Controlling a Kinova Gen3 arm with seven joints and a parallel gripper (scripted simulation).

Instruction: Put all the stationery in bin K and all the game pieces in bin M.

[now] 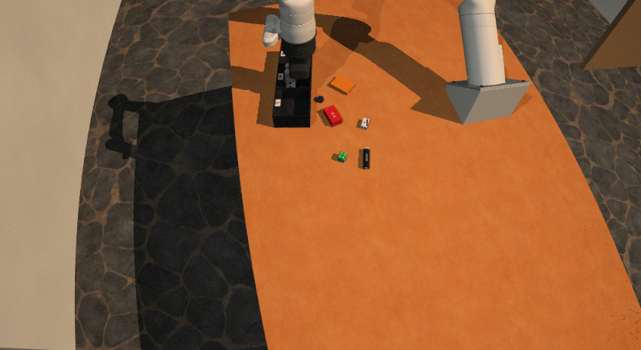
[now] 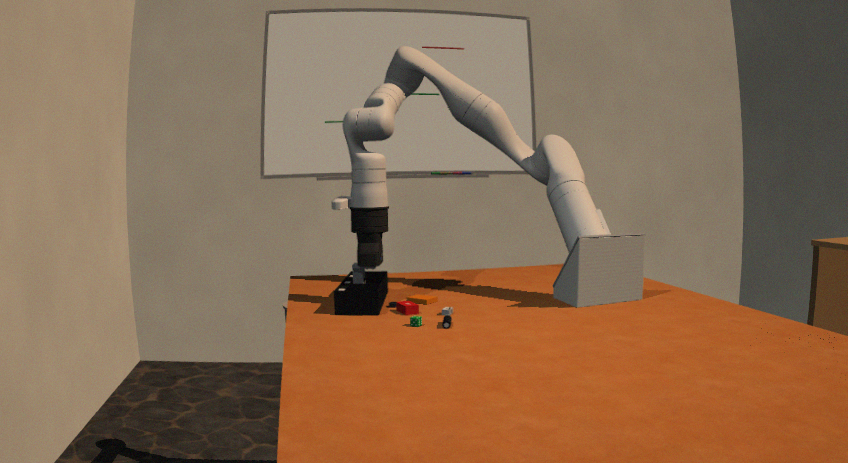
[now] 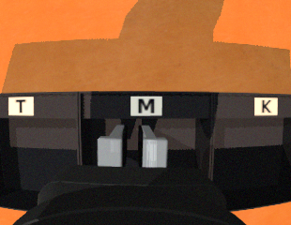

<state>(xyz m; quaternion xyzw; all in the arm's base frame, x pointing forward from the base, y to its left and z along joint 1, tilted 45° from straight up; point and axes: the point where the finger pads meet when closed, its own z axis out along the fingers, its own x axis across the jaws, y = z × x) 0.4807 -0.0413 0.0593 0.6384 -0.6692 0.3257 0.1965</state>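
Right now the black row is 10 mm behind my hand, 10 mm to the right of it and 10 mm below it. From my hand the other things lie so: orange block (130 mm behind, 30 mm below); then black nut (70 mm behind, 40 mm to the left, 30 mm below); then red 9V battery (90 mm behind, 90 mm to the left, 30 mm below).
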